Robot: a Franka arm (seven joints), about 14 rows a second.
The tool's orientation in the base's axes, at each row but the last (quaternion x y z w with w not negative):
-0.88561 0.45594 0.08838 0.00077
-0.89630 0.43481 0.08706 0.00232
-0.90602 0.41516 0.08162 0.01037
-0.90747 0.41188 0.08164 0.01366
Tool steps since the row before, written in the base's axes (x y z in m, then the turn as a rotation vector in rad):
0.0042 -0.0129 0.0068 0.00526 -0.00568 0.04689
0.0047 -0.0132 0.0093 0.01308 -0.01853 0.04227
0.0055 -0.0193 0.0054 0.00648 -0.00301 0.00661
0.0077 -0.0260 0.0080 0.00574 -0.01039 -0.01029
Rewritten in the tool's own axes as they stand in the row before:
0.0117 0.0047 -0.0084 0.00020 0.00278 -0.04744
0.0117 0.0052 -0.0109 0.01569 0.00435 -0.04512
0.0172 0.0088 -0.0078 0.00538 -0.00259 -0.00768
0.0231 0.0117 -0.0113 0.01310 0.00212 0.00841

